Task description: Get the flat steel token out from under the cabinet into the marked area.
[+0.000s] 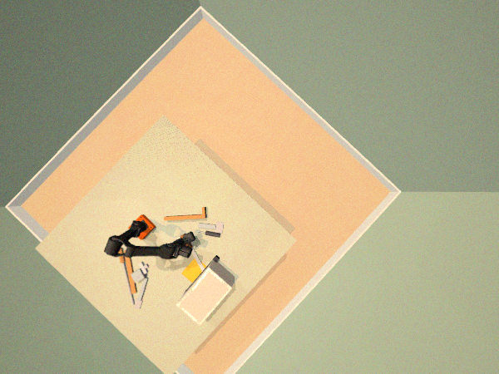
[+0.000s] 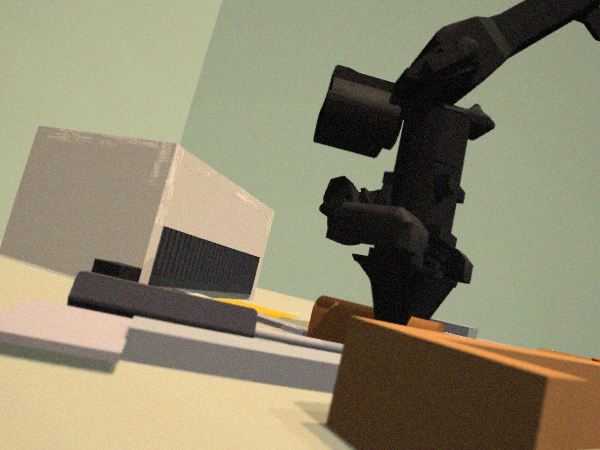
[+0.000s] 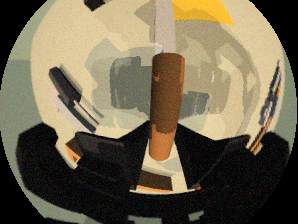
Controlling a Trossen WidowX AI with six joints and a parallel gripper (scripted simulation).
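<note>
My gripper tip is now 60 mm short of the dark screwdriver and 140 mm to the right of it. From my gripper tip the other things lie so: token 340 mm ahead, 80 mm to the right; orange stick 60 mm behind, 440 mm to the right.
</note>
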